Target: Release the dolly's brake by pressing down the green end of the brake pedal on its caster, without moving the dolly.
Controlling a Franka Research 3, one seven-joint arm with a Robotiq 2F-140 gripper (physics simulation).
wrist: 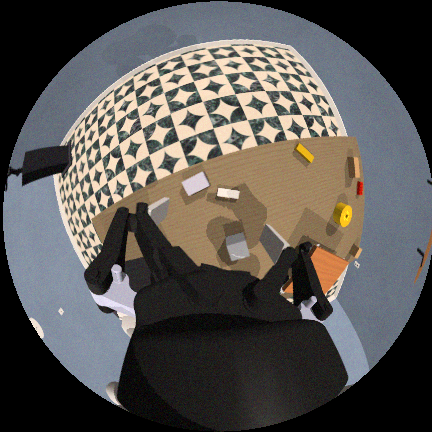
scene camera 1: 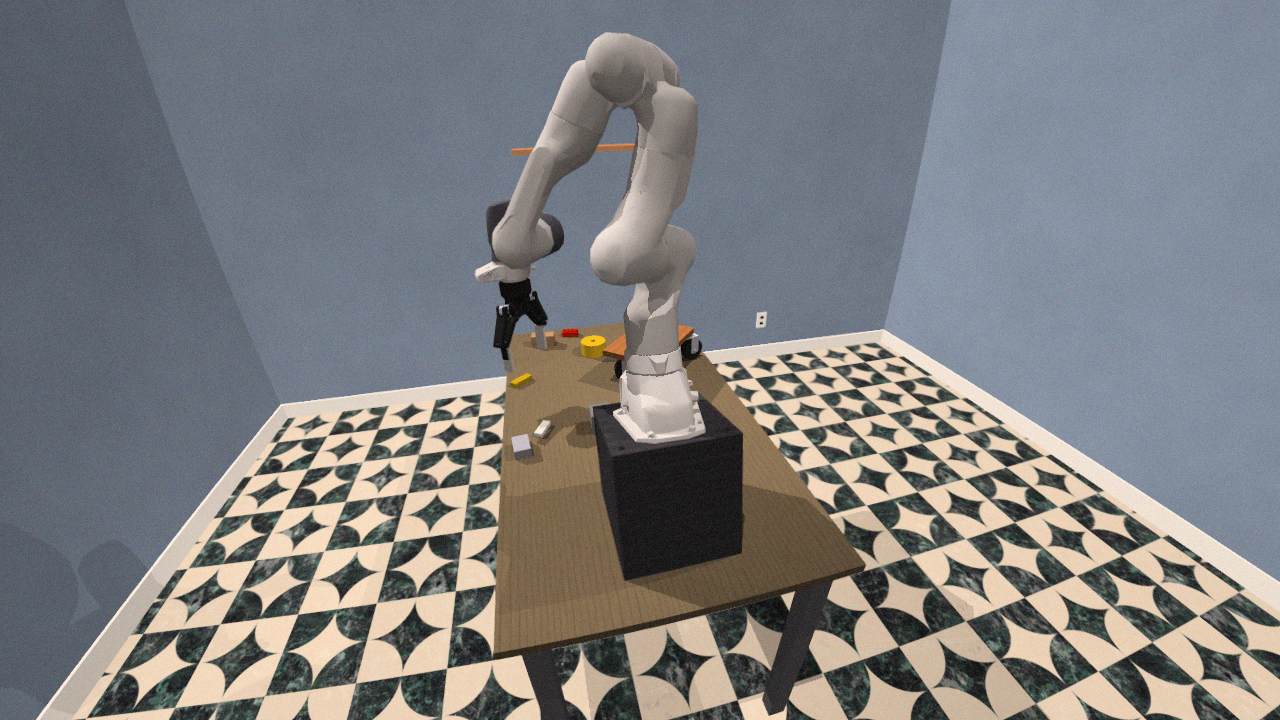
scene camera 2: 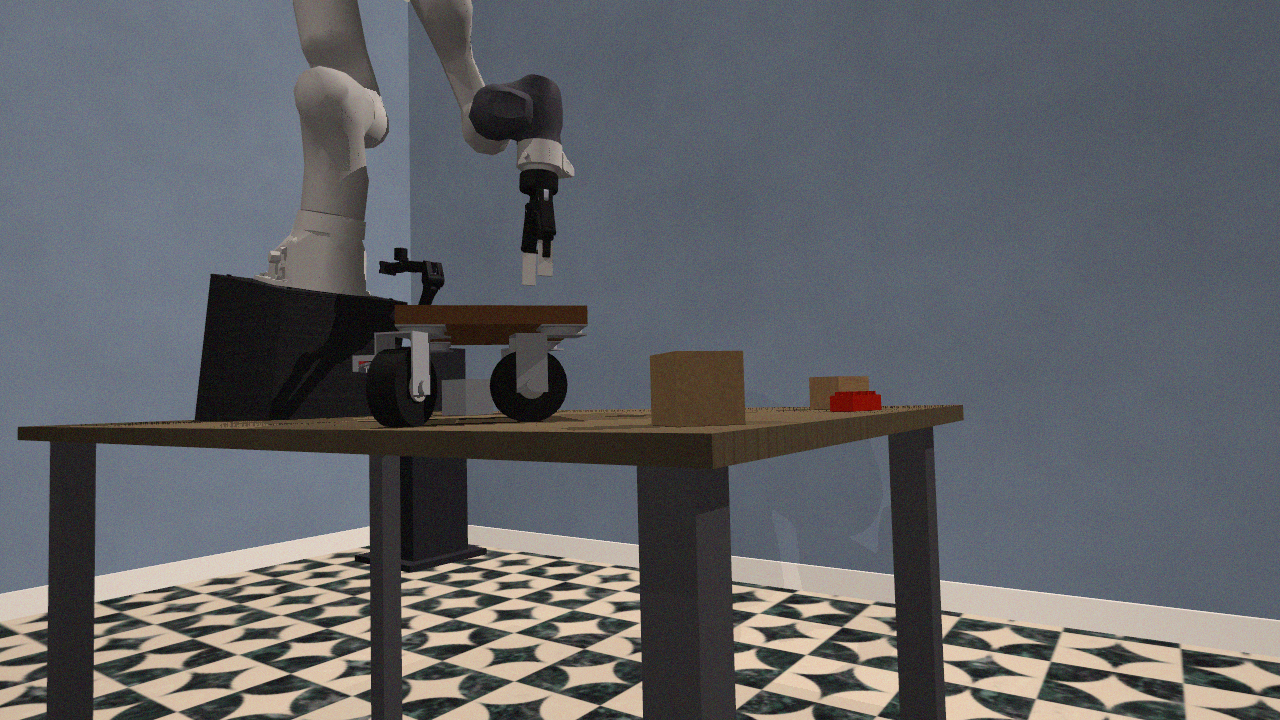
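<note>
The dolly point(scene camera 1: 684, 334) point(scene camera 2: 490, 316) point(wrist: 322, 270) has an orange-brown board and stands on black wheels on the table. In scene camera 2 a caster point(scene camera 2: 390, 386) at the left and another caster point(scene camera 2: 529, 385) at the right show under its board. A small piece with a red mark point(scene camera 2: 362, 363) sticks out beside the left caster; the pedal's green end cannot be made out in any view. My gripper point(scene camera 1: 524, 353) point(scene camera 2: 537, 276) point(wrist: 216, 220) is open and empty, pointing down above the table. In the wrist view the dolly lies beyond the right finger, partly hidden by it.
A grey box point(scene camera 2: 465, 396) point(wrist: 237, 247) stands near the dolly. A yellow cylinder point(scene camera 1: 592, 347) point(wrist: 343, 215), red brick point(scene camera 1: 570, 332) point(scene camera 2: 855, 401) point(wrist: 360, 188) and wooden block point(scene camera 2: 698, 387) stand farther along. A yellow bar point(scene camera 1: 520, 379) point(wrist: 304, 153), white block point(scene camera 1: 542, 428) point(wrist: 228, 193) and lilac box point(scene camera 1: 521, 445) point(wrist: 195, 183) lie along one side.
</note>
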